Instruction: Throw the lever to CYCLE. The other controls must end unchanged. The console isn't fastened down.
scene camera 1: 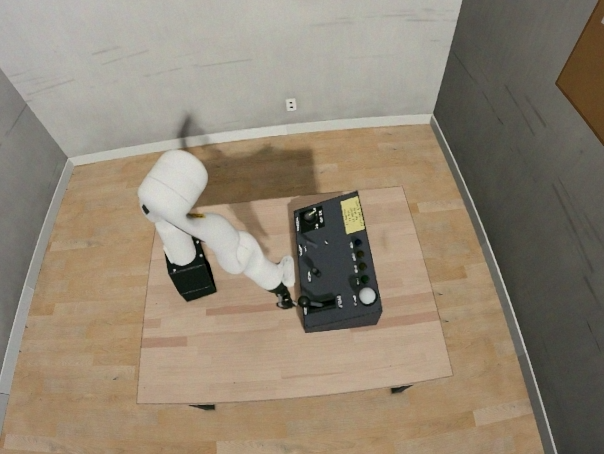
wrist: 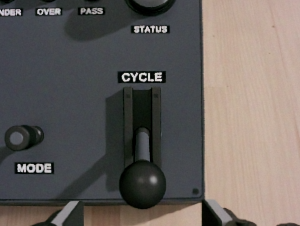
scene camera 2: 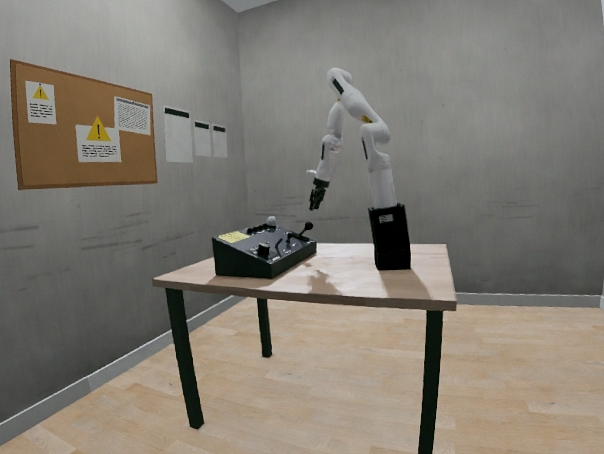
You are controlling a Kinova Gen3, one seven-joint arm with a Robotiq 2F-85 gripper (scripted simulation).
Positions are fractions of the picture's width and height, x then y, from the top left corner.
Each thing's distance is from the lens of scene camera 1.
dark console (scene camera 1: 0.58,0.63): 124 cm
